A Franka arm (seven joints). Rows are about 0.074 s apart.
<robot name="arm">
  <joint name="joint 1" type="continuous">
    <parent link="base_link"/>
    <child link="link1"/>
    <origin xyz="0 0 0.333" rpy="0 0 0"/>
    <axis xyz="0 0 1"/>
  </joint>
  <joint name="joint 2" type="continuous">
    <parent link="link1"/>
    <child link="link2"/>
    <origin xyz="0 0 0" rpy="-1.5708 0 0"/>
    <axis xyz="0 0 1"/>
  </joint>
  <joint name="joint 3" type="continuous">
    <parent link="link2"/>
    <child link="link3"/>
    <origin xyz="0 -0.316 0" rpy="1.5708 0 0"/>
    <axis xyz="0 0 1"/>
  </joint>
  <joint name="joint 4" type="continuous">
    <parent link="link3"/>
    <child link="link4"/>
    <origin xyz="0.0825 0 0" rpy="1.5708 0 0"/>
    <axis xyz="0 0 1"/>
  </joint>
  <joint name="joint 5" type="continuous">
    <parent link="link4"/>
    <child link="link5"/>
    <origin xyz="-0.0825 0.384 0" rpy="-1.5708 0 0"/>
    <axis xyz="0 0 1"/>
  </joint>
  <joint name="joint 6" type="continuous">
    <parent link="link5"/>
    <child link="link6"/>
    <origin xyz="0 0 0" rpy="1.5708 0 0"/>
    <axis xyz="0 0 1"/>
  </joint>
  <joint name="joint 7" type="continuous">
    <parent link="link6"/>
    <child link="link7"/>
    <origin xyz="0.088 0 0" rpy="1.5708 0 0"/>
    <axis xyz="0 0 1"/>
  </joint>
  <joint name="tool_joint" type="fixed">
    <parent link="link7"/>
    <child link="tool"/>
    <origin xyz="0 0 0.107" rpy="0 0 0"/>
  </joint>
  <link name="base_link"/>
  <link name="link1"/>
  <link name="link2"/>
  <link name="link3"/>
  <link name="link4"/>
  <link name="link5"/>
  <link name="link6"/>
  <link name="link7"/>
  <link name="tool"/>
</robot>
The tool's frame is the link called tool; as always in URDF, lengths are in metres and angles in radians. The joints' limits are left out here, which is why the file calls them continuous.
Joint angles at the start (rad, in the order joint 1, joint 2, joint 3, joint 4, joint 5, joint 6, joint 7):
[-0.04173 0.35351 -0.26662 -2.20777 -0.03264 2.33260 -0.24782]
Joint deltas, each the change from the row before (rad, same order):
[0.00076 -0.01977 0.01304 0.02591 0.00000 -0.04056 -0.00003]
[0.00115 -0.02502 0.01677 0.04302 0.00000 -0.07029 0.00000]
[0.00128 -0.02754 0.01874 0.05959 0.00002 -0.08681 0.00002]
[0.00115 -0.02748 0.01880 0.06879 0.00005 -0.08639 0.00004]
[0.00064 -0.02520 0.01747 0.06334 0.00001 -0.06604 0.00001]
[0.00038 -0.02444 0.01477 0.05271 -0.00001 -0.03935 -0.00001]
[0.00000 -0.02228 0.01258 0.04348 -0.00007 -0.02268 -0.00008]
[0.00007 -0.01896 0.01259 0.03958 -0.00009 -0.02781 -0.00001]
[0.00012 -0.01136 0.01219 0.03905 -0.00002 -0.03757 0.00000]
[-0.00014 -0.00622 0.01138 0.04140 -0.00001 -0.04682 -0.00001]
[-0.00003 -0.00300 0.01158 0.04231 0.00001 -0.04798 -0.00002]
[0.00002 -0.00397 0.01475 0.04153 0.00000 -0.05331 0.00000]
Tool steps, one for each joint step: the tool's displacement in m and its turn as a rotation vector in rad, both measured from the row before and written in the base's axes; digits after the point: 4 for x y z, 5 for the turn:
[0.0094 0.0060 0.0161 0.00665 -0.00571 0.01104]
[0.0124 0.0078 0.0237 0.00985 0.00131 0.01356]
[0.0147 0.0087 0.0315 0.00922 -0.00110 0.01548]
[0.0149 0.0088 0.0369 0.00624 -0.01029 0.01616]
[0.0123 0.0084 0.0362 0.00255 -0.02253 0.01575]
[0.0096 0.0072 0.0341 -0.00116 -0.03752 0.01424]
[0.0070 0.0061 0.0307 -0.00281 -0.04270 0.01245]
[0.0042 0.0066 0.0271 -0.00112 -0.03055 0.01199]
[0.0025 0.0067 0.0218 0.00077 -0.01284 0.01106]
[0.0014 0.0063 0.0193 0.00181 -0.00090 0.00958]
[0.0010 0.0065 0.0178 0.00195 0.00256 0.00985]
[-0.0005 0.0085 0.0176 0.00309 0.00763 0.01277]

